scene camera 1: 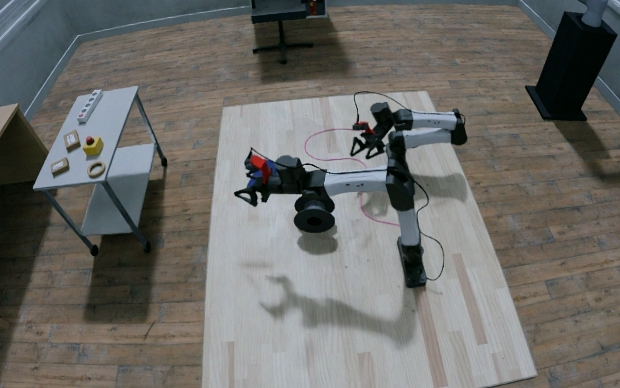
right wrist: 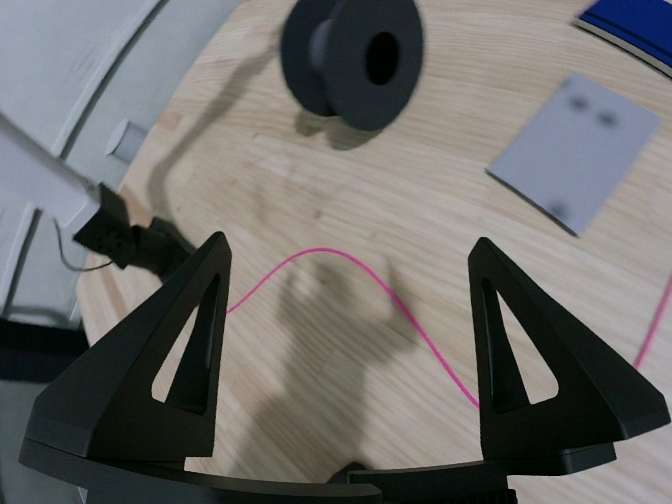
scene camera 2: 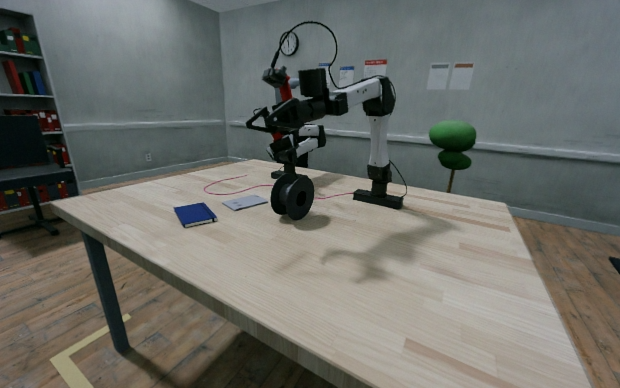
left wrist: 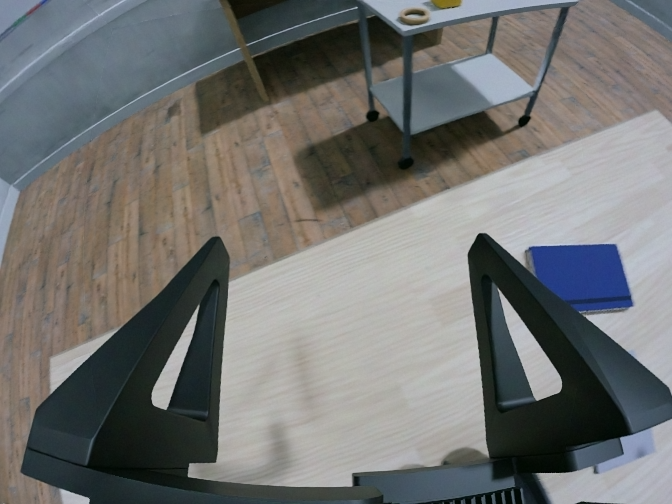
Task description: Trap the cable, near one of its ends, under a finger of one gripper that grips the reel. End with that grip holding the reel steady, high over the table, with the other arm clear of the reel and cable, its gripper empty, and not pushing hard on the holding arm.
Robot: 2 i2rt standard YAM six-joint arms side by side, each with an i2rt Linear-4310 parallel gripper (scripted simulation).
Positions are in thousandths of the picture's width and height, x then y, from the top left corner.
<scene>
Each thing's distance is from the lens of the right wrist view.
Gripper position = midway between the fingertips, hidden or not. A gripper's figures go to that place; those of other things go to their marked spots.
right gripper (right wrist: 526, 483): 11 cm
black reel (right wrist: 538, 138): 32 cm
grey flat pad (right wrist: 840, 316): 31 cm
</scene>
